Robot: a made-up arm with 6 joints.
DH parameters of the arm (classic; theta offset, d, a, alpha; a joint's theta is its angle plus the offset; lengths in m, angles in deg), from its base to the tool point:
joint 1: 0 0.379 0 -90
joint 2: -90 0 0.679 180
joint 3: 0 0 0 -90
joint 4: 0 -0.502 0 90
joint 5: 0 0.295 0 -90
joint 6: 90 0 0 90
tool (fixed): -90 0 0 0
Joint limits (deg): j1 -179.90..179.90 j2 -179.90..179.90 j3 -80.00..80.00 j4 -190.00..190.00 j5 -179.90..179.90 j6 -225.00..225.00
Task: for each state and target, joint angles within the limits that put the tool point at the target. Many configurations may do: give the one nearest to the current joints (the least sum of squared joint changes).
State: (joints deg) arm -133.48 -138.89 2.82 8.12 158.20 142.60
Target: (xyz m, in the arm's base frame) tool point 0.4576 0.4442 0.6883
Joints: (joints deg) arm -162.95 -106.09 -19.91 -10.03 158.20 142.60
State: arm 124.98 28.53 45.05 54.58 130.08 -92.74
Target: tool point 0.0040 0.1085 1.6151
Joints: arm 130.09 -5.22 40.88 75.69 130.08 -92.74
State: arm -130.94 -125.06 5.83 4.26 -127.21 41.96
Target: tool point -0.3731 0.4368 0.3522
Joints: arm -79.45 -141.10 -35.20 -13.50 -127.21 41.96
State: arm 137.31 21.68 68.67 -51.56 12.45 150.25
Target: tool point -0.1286 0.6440 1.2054
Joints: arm 118.26 8.52 48.95 -49.47 12.45 150.25
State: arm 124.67 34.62 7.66 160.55 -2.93 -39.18
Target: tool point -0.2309 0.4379 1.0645
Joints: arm 82.76 -8.70 -16.00 164.51 -2.93 -39.18
